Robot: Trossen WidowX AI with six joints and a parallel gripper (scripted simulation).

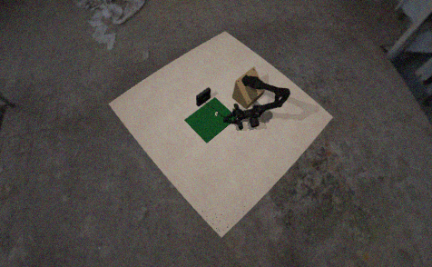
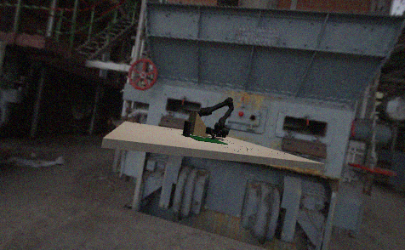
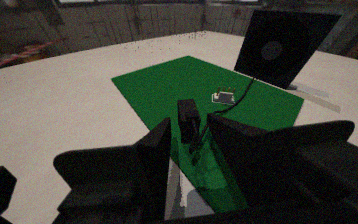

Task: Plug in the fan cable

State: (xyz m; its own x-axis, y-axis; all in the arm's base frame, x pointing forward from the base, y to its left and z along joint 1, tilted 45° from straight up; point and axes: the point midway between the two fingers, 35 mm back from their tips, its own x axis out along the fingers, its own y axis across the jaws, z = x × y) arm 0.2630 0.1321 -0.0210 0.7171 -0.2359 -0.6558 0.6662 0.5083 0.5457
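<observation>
Now: the black plug 10 mm below my gripper tip. Also, from my gripper tip: black fan (240 mm to the right, 30 mm above, 20 mm behind); green board (100 mm to the right, 60 mm ahead, 50 mm below).
</observation>
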